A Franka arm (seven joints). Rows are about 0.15 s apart.
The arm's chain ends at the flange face. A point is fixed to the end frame.
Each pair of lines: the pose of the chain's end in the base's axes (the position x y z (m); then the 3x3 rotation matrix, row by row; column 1 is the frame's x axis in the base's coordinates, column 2 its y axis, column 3 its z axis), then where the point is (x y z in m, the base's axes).
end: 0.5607, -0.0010, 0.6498; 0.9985, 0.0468, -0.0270; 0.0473, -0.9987, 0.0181; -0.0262, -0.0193, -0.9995
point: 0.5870 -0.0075 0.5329
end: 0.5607, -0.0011, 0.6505; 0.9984, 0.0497, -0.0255; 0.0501, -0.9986, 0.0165; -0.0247, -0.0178, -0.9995
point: 0.5872 -0.0077 0.5337
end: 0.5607, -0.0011, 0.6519; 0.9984, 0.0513, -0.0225; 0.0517, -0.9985, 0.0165; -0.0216, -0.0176, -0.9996
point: 0.5876 -0.0077 0.5351
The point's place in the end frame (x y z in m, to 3 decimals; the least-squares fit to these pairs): 0.029 0.010 0.116
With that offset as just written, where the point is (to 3 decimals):
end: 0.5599, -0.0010, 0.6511; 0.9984, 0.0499, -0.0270; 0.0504, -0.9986, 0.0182; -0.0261, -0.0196, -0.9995
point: 0.586 -0.007 0.534
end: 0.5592, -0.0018, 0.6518; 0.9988, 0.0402, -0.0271; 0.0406, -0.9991, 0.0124; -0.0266, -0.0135, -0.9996
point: 0.585 -0.009 0.535
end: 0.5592, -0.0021, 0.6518; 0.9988, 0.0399, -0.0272; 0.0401, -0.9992, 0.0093; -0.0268, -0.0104, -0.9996
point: 0.585 -0.010 0.535
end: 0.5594, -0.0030, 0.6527; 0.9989, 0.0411, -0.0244; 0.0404, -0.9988, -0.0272; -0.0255, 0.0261, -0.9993
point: 0.586 -0.015 0.536
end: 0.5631, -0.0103, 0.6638; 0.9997, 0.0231, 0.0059; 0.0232, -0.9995, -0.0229; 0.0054, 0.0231, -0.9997
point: 0.593 -0.022 0.548
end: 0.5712, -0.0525, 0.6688; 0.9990, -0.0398, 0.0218; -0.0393, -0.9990, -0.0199; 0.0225, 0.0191, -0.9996
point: 0.602 -0.066 0.554
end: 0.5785, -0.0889, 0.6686; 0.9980, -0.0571, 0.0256; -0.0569, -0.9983, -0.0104; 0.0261, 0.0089, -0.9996
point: 0.610 -0.102 0.553
